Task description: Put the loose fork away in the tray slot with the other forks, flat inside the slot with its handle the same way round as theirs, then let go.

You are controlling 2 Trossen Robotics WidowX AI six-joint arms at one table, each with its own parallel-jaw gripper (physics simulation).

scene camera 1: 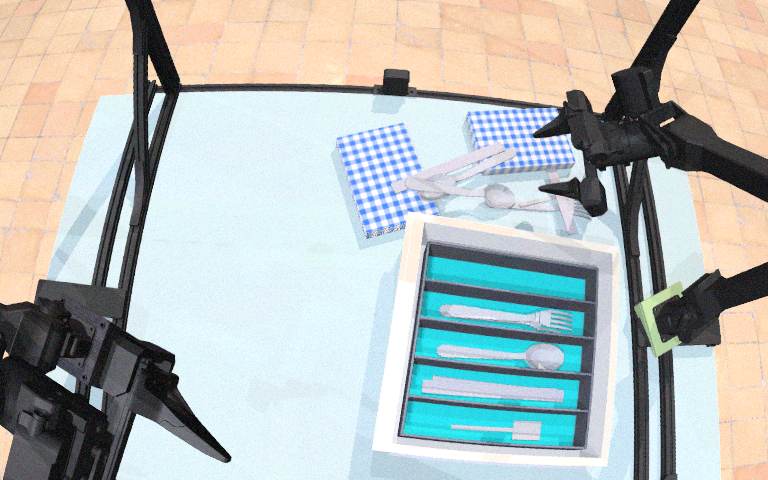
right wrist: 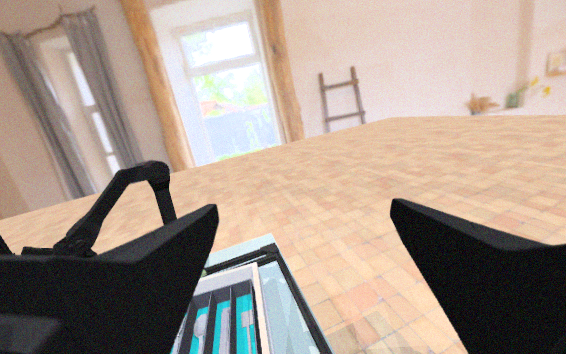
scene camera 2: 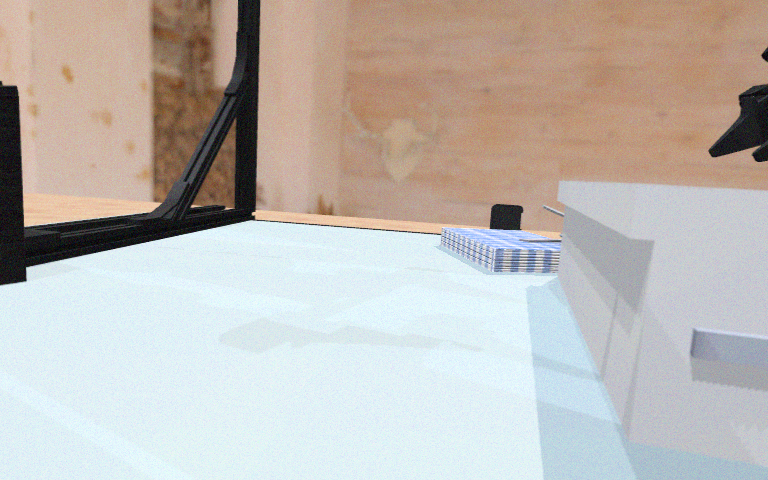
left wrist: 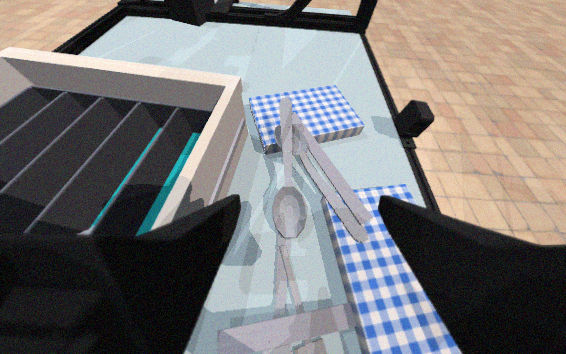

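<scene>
The loose fork [scene camera 1: 583, 210] lies behind the tray, tines to the right and handle to the left, in scene camera 1. A flat strip-like utensil [scene camera 1: 566, 215] [left wrist: 285, 330] crosses over it. The tray [scene camera 1: 390, 350] [right wrist: 260, 300] has slots. The forks [scene camera 1: 504, 314] lie in the second slot from the back, handles left, tines right. My left gripper [scene camera 1: 538, 162] [scene camera 2: 734, 155] [left wrist: 308, 201] is open and empty above the loose cutlery. In the left wrist view the fork's tines are hard to make out. My right gripper [right wrist: 304, 209] is open and empty, away from the tray at the lower left of scene camera 1.
A loose spoon [scene camera 1: 499, 196] [left wrist: 289, 212] lies just left of the fork. More loose cutlery rests across two checked cloth blocks, one left [scene camera 1: 385, 181] [left wrist: 310, 112] and one back right [scene camera 1: 521, 135] [left wrist: 385, 250]. Black frame rails border the table.
</scene>
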